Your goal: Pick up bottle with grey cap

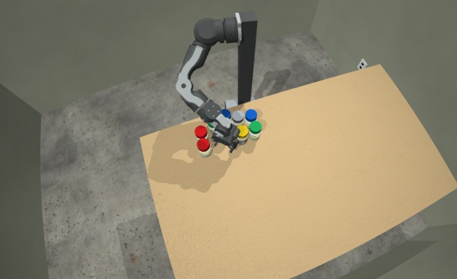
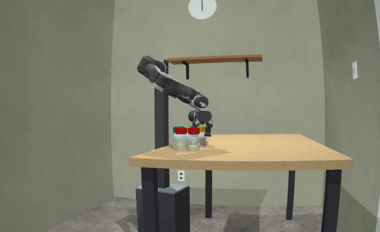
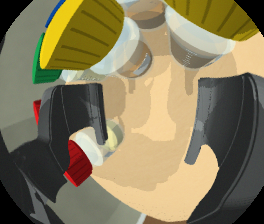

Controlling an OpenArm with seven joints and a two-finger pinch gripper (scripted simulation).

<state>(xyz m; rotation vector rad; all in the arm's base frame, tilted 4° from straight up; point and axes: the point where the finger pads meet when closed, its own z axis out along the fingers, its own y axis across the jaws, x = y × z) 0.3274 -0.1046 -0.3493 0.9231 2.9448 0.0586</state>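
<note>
Now: the yellow-capped bottle 70 mm behind my hand, 10 mm to the left of it and 10 mm below it. The rest, counted from my hand: grey-capped bottle: 110 mm behind, 80 mm to the left, 10 mm below; green-capped bottle: 40 mm behind, 140 mm to the left, 10 mm below; blue-capped bottle: 110 mm behind, 140 mm to the left, 10 mm below.
</note>
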